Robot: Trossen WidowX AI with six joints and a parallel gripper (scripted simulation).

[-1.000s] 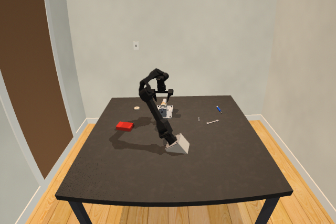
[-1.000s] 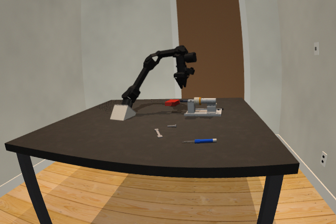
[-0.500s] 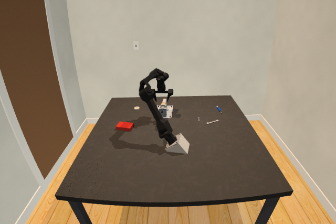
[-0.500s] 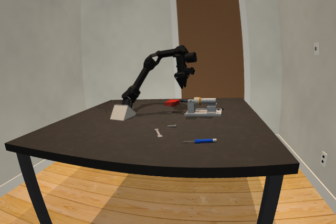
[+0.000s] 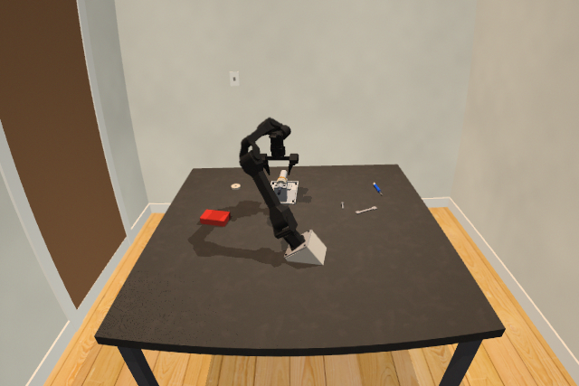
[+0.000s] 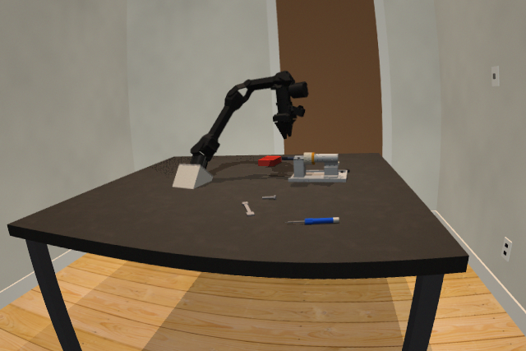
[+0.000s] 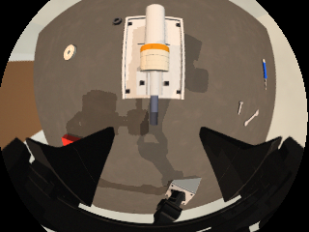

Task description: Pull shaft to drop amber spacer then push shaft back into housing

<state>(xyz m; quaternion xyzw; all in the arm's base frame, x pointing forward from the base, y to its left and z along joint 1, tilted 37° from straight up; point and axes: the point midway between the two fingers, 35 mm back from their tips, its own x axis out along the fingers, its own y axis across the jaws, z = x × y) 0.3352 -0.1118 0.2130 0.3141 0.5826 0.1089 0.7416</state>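
Right now my hand is 120 mm above the dark shaft, 60 mm short of it and 10 mm to the left of it. From my hand the other things lie so: bolt (300 mm to the right, 190 mm below, 60 mm behind); then shaft fixture (150 mm below, 130 mm ahead, 30 mm to the right); then amber spacer (120 mm below, 100 mm ahead, 20 mm to the right).
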